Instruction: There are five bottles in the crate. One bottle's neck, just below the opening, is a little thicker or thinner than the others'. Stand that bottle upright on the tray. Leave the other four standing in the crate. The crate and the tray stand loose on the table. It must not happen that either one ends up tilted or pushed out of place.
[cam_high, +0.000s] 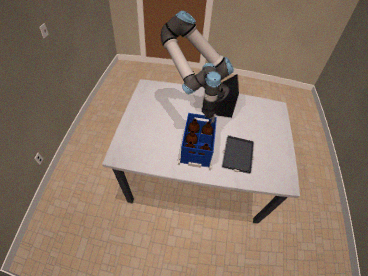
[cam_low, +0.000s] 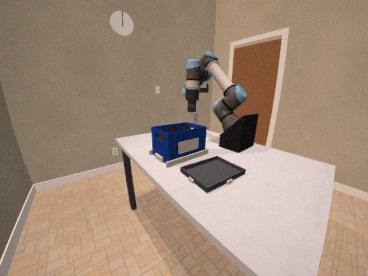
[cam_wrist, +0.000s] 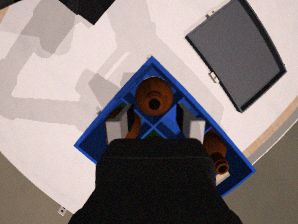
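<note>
The bottle lies 170 mm ahead of my hand, 130 mm below it and 90 mm to the right of it. Also, from my hand: dark tray: 230 mm to the left, 200 mm below, 100 mm ahead; blue crate: 130 mm below, 80 mm ahead, 50 mm to the right.
</note>
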